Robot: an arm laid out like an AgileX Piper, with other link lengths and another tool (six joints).
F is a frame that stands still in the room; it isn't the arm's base.
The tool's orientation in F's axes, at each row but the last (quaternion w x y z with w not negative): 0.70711 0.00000 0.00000 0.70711; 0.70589 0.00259 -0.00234 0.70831; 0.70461 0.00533 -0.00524 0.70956; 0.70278 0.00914 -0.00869 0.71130; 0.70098 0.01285 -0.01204 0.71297; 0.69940 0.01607 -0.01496 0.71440; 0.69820 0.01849 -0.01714 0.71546
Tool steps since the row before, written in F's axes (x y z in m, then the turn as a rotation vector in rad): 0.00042 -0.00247 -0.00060 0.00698 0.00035 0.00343; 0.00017 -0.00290 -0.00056 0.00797 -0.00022 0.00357; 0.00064 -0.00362 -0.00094 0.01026 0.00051 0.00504; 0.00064 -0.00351 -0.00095 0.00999 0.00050 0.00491; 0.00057 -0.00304 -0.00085 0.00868 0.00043 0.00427; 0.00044 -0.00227 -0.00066 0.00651 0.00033 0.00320; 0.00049 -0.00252 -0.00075 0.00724 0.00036 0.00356
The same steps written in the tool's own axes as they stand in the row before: -0.00247 -0.00042 -0.00060 0.00035 -0.00698 0.00343; -0.00290 -0.00016 -0.00054 -0.00022 -0.00797 0.00357; -0.00364 -0.00061 -0.00089 0.00051 -0.01026 0.00503; -0.00354 -0.00060 -0.00086 0.00050 -0.00999 0.00490; -0.00308 -0.00052 -0.00074 0.00043 -0.00868 0.00426; -0.00231 -0.00039 -0.00056 0.00033 -0.00651 0.00320; -0.00257 -0.00043 -0.00062 0.00036 -0.00724 0.00356
